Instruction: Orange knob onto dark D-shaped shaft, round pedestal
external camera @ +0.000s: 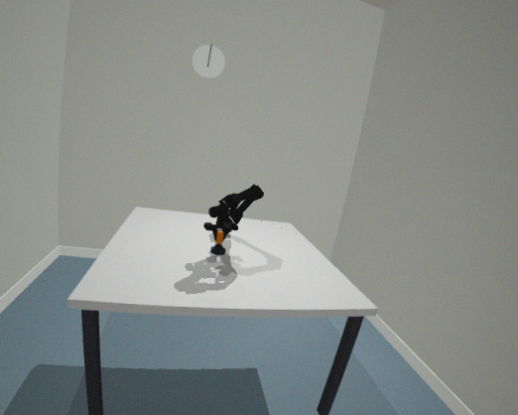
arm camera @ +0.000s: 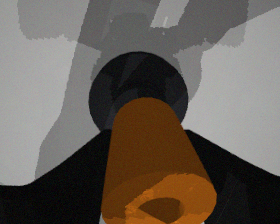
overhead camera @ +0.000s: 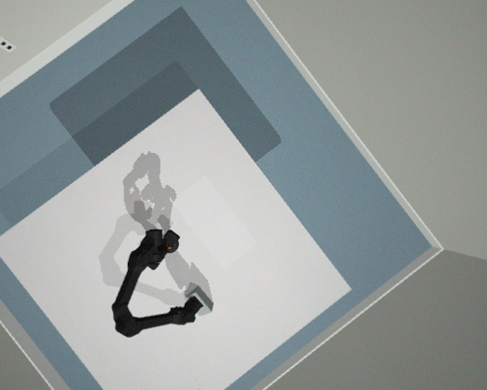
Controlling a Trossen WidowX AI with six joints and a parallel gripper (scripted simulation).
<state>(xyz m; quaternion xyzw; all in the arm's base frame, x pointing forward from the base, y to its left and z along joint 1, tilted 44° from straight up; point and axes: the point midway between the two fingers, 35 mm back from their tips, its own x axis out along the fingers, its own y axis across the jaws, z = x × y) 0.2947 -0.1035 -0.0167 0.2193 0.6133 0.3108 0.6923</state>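
The orange knob is 20 mm above my gripper tip. From my gripper tip the other things lie so: pedestal 40 mm below.
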